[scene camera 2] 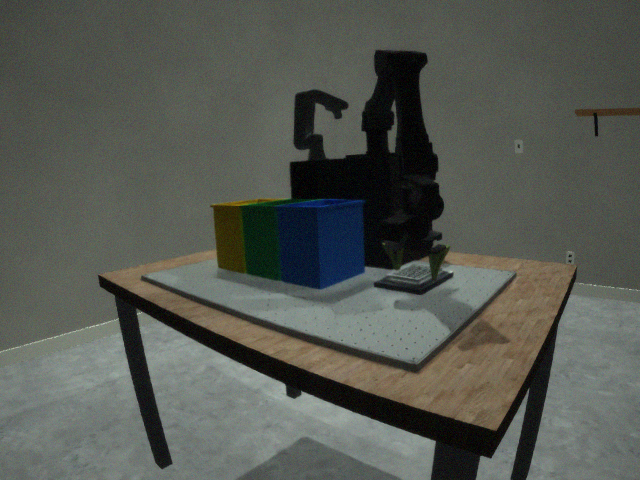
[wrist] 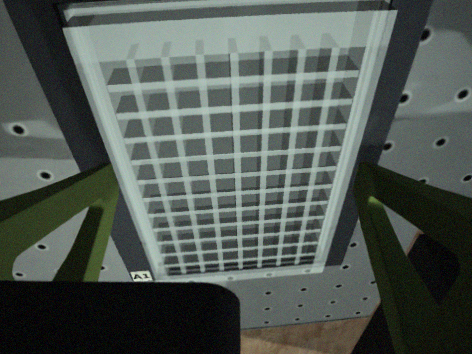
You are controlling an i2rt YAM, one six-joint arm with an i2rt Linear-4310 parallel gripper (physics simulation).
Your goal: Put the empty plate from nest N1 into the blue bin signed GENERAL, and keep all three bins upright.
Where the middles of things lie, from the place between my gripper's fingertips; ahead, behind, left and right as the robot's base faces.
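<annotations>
A blue bin (scene camera 2: pixel 321 242) is 210 mm to the right of my hand, 80 mm ahead of it and 70 mm above it. The yellow bin (scene camera 2: pixel 228 220) sits 100 mm ahead of my hand and 70 mm above it, 470 mm to the right of it. As for the green bin (scene camera 2: pixel 260 220), I find it 70 mm above my hand, 340 mm to the right of it and 90 mm ahead of it. And the pale plate (scene camera 2: pixel 414 274) is right at my hand.
</annotations>
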